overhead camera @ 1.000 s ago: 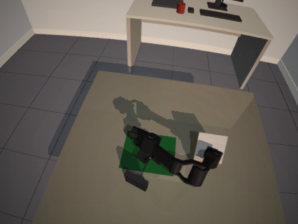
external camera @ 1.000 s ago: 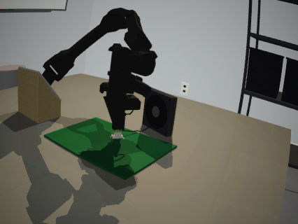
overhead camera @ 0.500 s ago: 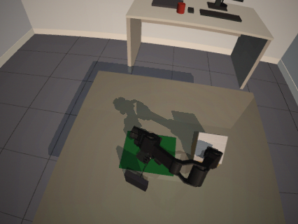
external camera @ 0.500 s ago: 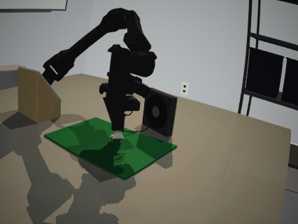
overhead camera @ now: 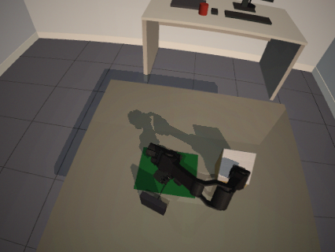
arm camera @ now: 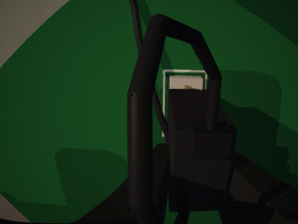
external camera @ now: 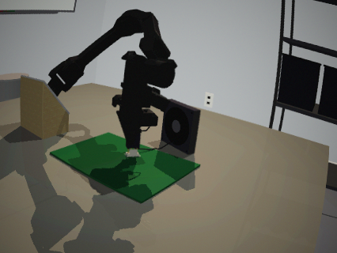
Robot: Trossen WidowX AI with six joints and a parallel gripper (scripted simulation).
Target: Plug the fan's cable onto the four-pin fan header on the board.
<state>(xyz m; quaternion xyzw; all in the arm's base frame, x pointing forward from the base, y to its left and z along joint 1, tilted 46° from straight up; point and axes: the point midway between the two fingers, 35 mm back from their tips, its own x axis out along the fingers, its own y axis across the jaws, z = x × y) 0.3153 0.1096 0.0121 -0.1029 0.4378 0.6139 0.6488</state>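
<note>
Now: the green board 10 mm ahead of my gripper tip, 40 mm to the right of it and 50 mm below it. Round my gripper tip: black fan (20 mm ahead, 150 mm to the left, 20 mm above); then black plug (10 mm to the left, 10 mm above).
</note>
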